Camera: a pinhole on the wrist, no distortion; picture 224 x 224 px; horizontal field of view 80.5 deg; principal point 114.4 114.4 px. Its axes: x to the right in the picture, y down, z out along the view. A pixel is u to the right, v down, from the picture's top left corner.
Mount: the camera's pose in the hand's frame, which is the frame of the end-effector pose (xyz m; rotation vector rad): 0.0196 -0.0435 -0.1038 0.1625 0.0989 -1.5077
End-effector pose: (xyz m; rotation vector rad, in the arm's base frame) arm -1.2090 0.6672 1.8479 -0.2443 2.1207 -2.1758
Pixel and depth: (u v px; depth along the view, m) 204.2 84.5 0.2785
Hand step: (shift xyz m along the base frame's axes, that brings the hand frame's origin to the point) 0.0776 -0.1185 0.2803
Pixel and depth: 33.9 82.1 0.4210
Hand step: 0.1684 -0.3267 -0.1302
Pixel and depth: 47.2 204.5 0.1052
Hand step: -0.0802 -0.0266 0.0090
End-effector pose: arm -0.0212 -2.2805 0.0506 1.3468 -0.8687 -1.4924
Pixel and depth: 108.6 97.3 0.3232
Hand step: -0.2271 0.0452 -0.0352
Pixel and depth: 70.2 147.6 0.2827
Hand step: -0.1885 -0.0862 0.0099
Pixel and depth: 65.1 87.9 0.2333
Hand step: -0.1369 0.0280 0.0353
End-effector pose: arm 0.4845 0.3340 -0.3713 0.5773 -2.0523 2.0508
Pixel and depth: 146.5 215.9 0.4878
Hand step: -0.2070 -0.4183 0.3431
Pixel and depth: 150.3 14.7 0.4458
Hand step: 0.4377 -0.2435 0.0982
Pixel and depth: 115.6 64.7 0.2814
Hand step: 0.1499 -0.1500 0.0482
